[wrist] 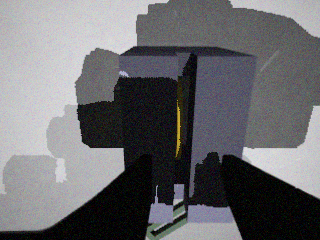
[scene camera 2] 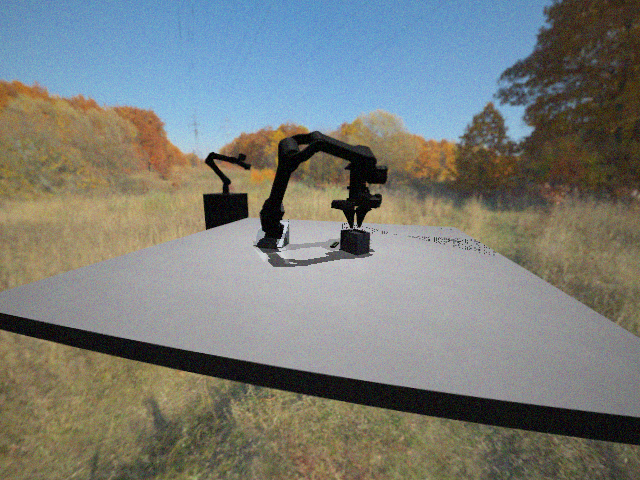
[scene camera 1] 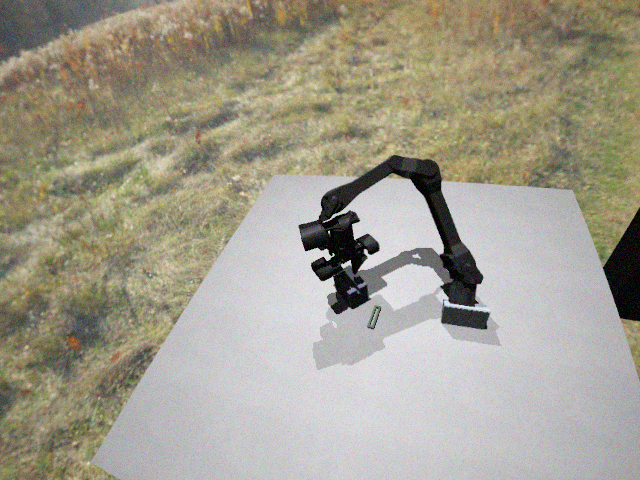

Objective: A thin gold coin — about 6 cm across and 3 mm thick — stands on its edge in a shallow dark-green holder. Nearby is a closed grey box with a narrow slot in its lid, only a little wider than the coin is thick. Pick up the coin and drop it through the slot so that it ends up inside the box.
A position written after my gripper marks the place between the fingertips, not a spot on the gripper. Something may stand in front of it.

Note:
In view: my gripper [scene camera 1: 349,276].
My gripper shows as well in the wrist view [wrist: 186,163] and in scene camera 2 [scene camera 2: 355,227].

